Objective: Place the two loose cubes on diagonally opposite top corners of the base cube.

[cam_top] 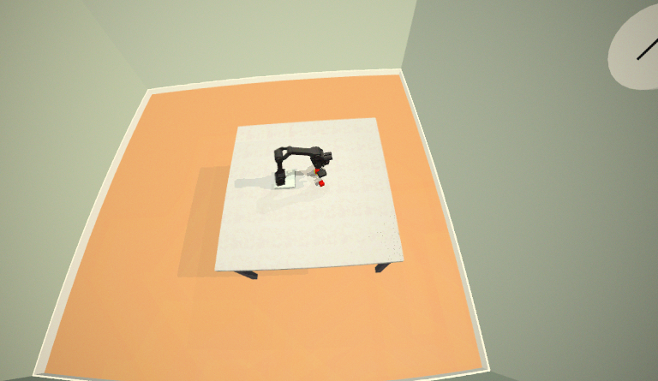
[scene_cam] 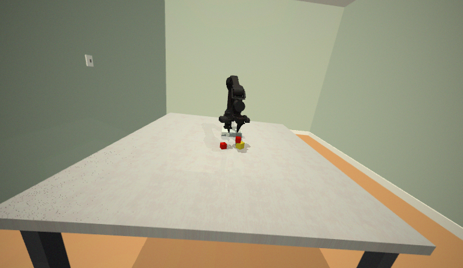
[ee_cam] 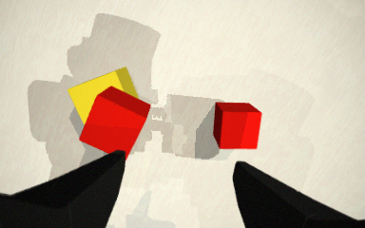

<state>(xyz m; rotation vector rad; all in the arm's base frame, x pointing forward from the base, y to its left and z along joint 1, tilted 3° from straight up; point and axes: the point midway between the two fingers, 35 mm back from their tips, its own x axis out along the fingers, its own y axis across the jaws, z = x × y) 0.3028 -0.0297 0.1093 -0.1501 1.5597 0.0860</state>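
Right now the yellow base cube is 6 cm to the left of my gripper tip and 9 cm below it.
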